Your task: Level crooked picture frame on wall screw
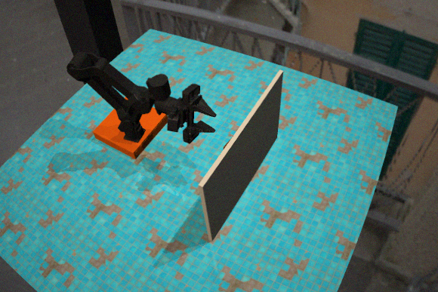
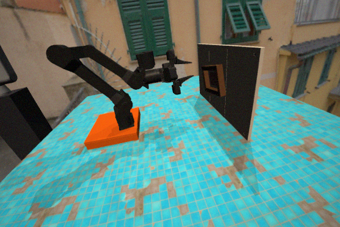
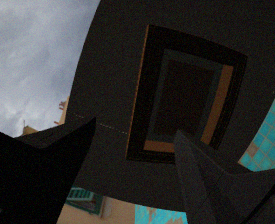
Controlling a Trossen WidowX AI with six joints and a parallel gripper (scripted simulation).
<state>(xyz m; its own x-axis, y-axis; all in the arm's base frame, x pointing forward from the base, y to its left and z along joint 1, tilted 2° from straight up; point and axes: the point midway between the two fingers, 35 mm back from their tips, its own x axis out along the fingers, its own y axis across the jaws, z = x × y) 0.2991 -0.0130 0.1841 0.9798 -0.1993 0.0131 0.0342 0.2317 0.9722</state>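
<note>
The brown picture frame lies 9 cm ahead of my gripper tip, 3 cm to the right of it and 6 cm below it. Round my gripper tip: wall panel: 10 cm ahead, 4 cm to the right, 7 cm below.
</note>
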